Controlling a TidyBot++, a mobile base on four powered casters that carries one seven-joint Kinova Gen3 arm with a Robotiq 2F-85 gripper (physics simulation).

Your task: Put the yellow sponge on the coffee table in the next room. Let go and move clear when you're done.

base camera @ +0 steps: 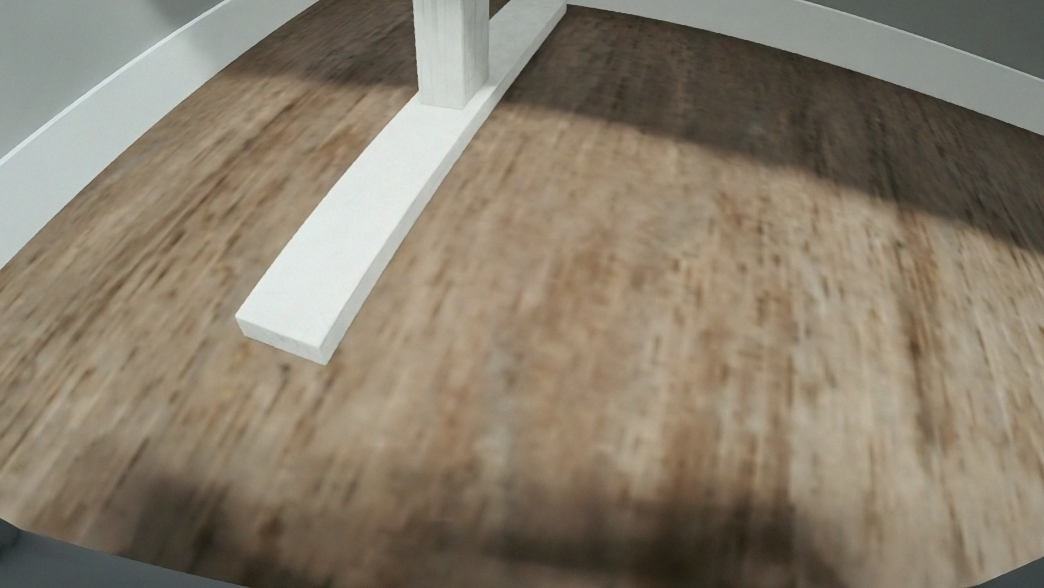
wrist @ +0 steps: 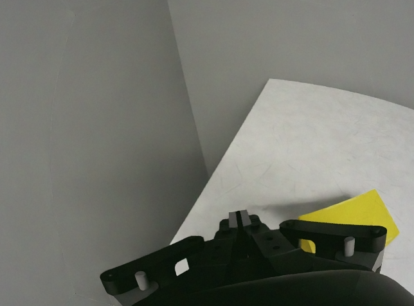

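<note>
The yellow sponge (wrist: 352, 211) lies on a white table top (wrist: 320, 140) at the lower right of the wrist view, partly hidden behind the right-hand finger linkage. My gripper (wrist: 239, 222) is shut with its fingertips together and holds nothing. In the picture, the fingertips are to the left of the sponge, near the table's left edge. The gripper's height over the table is hard to tell. The sponge and gripper do not show in the base camera view. I cannot tell from these frames whether this white table is the coffee table.
A white floor bar (base camera: 350, 226) with an upright white post (base camera: 451, 54) stands ahead on the wooden floor (base camera: 620, 328). Grey walls with white baseboards (base camera: 109, 135) run along the left and the back. In the wrist view, grey walls (wrist: 100, 125) meet in a corner beside the table.
</note>
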